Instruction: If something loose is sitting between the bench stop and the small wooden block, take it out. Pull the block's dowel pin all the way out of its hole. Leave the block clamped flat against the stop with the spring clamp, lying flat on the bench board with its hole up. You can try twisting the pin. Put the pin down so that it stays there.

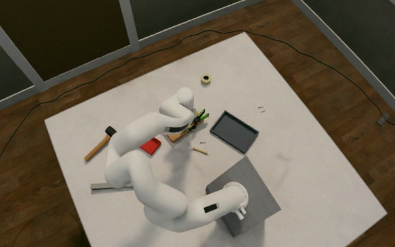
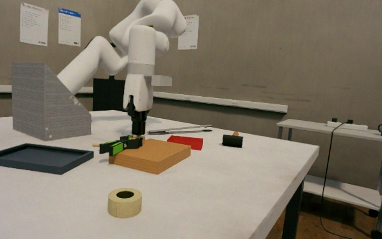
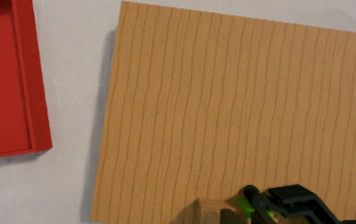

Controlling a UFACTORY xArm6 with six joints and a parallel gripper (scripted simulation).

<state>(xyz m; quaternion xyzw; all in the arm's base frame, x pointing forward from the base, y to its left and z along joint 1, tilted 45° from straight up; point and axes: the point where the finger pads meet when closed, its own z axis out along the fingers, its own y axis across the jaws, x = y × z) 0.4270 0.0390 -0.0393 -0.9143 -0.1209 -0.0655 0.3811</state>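
The dowel pin lies 2 cm below my hand. From my hand the other things lie so: loose dowel 13 cm behind, 8 cm below, 1 cm to the right; then small wooden block 4 cm below; then red tray 20 cm to the left, 8 cm below, 4 cm ahead.
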